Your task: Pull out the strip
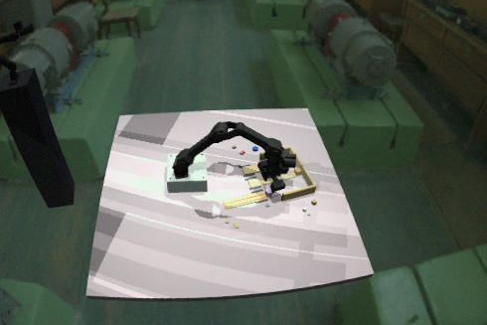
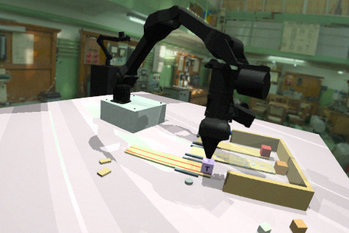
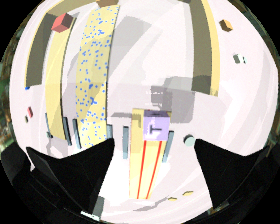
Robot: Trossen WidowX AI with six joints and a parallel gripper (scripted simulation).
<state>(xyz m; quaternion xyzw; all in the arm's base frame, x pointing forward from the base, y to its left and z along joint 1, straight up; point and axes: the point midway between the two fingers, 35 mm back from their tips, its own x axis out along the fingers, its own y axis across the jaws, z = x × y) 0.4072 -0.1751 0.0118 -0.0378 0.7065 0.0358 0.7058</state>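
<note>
Right now the cube is 40 mm below my gripper tip. Round my gripper tip: red-lined strip 110 mm behind, 60 mm below; then small disc 30 mm behind, 70 mm to the right, 60 mm below.
</note>
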